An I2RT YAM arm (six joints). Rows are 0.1 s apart.
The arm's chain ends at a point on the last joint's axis. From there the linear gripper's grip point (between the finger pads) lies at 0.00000 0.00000 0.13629 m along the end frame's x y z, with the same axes.
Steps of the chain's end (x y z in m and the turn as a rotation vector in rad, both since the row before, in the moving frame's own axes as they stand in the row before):
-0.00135 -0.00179 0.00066 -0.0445 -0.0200 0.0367
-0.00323 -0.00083 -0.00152 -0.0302 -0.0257 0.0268
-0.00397 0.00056 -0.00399 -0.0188 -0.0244 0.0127
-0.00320 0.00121 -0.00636 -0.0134 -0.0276 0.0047
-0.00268 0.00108 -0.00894 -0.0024 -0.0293 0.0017
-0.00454 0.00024 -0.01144 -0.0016 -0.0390 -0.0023
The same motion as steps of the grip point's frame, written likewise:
-0.00419 0.00422 0.00050 -0.0445 -0.0200 0.0367
-0.00679 0.00324 -0.00163 -0.0302 -0.0257 0.0268
-0.00731 0.00310 -0.00405 -0.0188 -0.0244 0.0127
-0.00697 0.00303 -0.00642 -0.0134 -0.0276 0.0047
-0.00667 0.00140 -0.00900 -0.0024 -0.0293 0.0017
-0.00985 0.00046 -0.01154 -0.0016 -0.0390 -0.0023

